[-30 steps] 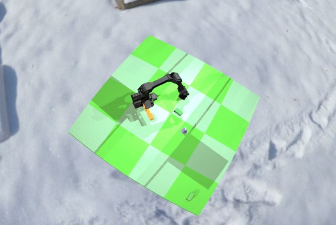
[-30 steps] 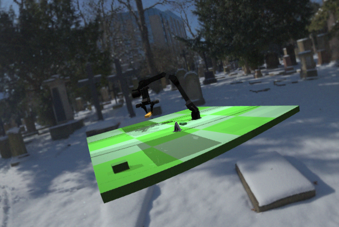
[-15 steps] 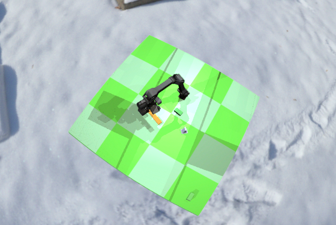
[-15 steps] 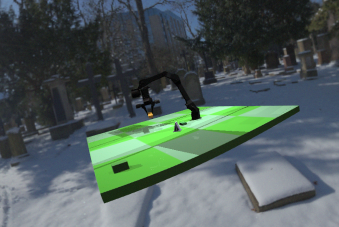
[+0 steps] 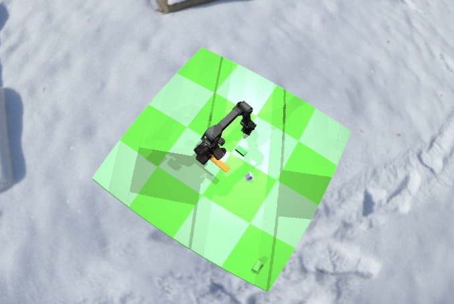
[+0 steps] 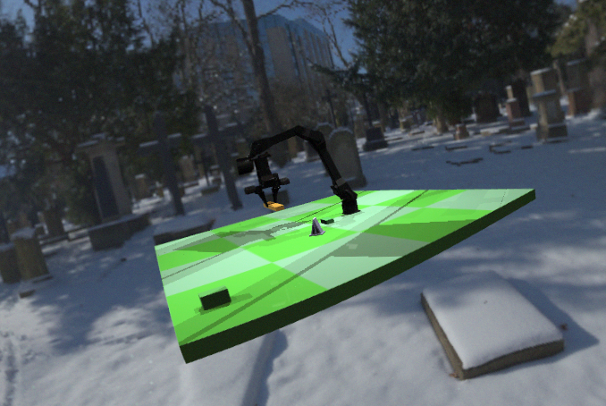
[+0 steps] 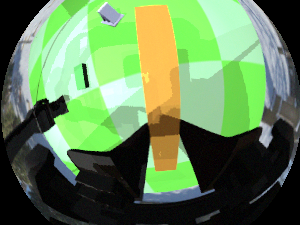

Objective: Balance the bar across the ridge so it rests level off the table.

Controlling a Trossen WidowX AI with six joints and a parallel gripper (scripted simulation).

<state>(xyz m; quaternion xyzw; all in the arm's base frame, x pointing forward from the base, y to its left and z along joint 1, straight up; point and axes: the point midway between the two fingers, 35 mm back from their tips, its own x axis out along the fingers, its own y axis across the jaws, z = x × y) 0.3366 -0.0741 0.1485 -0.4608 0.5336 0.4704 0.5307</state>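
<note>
The orange bar lies 30 mm to the left of my gripper tip.
</note>
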